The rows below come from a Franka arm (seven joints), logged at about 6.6 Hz.
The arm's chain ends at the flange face. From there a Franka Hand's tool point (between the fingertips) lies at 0.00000 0.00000 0.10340 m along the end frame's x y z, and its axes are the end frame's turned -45 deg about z.
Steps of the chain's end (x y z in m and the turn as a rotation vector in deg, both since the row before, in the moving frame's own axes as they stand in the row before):
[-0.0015, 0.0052, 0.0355, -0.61, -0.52, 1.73]
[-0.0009, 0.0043, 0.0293, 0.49, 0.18, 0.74]
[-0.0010, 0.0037, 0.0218, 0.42, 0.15, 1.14]
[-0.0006, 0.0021, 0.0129, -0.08, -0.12, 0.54]
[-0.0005, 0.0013, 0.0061, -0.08, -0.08, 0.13]
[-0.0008, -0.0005, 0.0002, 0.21, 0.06, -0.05]
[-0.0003, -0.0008, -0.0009, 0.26, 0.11, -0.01]
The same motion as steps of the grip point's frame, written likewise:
[-0.0062, 0.0027, 0.0355, -0.06, -0.80, 1.73]
[-0.0028, 0.0020, 0.0293, 0.22, 0.47, 0.74]
[-0.0026, 0.0016, 0.0218, 0.19, 0.40, 1.14]
[-0.0022, 0.0010, 0.0129, 0.03, -0.14, 0.54]
[-0.0015, 0.0006, 0.0061, 0.00, -0.11, 0.13]
[0.0001, -0.0011, 0.0002, 0.11, 0.19, -0.05]
[0.0008, -0.0010, -0.0009, 0.11, 0.26, -0.01]

